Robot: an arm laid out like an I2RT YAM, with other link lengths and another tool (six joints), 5 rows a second.
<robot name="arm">
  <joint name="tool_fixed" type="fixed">
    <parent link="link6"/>
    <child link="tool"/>
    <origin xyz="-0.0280 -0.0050 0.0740" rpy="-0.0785 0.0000 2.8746"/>
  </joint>
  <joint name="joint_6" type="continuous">
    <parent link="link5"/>
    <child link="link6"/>
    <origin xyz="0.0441 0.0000 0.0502" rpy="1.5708 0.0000 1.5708"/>
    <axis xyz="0 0 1"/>
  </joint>
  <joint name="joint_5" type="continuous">
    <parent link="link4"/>
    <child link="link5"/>
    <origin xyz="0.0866 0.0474 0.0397" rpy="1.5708 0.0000 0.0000"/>
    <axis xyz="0 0 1"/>
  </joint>
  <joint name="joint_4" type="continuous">
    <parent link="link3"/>
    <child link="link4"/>
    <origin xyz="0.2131 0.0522 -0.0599"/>
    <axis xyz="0 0 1"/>
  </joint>
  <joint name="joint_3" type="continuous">
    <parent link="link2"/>
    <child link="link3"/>
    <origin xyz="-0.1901 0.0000 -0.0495" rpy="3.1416 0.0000 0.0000"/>
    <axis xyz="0 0 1"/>
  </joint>
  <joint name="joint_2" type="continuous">
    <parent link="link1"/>
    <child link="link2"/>
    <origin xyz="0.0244 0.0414 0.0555" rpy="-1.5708 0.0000 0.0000"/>
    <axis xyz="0 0 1"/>
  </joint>
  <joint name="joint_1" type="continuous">
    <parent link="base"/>
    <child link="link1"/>
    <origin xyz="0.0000 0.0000 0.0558"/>
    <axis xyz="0 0 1"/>
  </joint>
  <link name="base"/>
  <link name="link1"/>
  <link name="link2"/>
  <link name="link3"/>
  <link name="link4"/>
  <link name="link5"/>
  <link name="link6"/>
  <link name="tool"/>
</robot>
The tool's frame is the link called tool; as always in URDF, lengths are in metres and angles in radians. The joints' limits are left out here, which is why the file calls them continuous.
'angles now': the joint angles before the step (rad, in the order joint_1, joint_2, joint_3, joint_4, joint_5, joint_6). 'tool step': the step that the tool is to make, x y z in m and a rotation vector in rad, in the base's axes. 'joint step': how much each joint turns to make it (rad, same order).
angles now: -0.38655, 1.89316, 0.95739, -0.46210, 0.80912, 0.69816
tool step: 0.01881, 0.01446, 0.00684, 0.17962, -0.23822, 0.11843
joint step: -0.03678, -0.15966, -0.14420, 0.19516, -0.29166, -0.09835
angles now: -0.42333, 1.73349, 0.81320, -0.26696, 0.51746, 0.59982
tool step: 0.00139, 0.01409, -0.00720, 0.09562, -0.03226, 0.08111
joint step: -0.00616, -0.01996, -0.04449, 0.03522, -0.12602, -0.04747
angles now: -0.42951, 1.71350, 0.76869, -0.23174, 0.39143, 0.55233
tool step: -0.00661, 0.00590, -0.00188, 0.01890, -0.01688, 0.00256
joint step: 0.00002, -0.03835, -0.05527, 0.02161, -0.02332, 0.00754
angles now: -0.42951, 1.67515, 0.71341, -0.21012, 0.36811, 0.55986
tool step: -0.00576, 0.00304, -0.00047, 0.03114, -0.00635, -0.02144
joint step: -0.00612, -0.02456, -0.02003, -0.02148, -0.02278, 0.02768
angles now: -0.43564, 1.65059, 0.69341, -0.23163, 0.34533, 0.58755
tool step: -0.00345, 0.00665, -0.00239, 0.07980, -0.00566, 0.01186
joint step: -0.01688, -0.01075, -0.00318, -0.03674, -0.07984, -0.00006
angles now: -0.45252, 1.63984, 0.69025, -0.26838, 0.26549, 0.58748
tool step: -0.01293, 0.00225, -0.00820, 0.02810, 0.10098, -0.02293
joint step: -0.00153, 0.03984, 0.04137, -0.10886, 0.02441, 0.01545
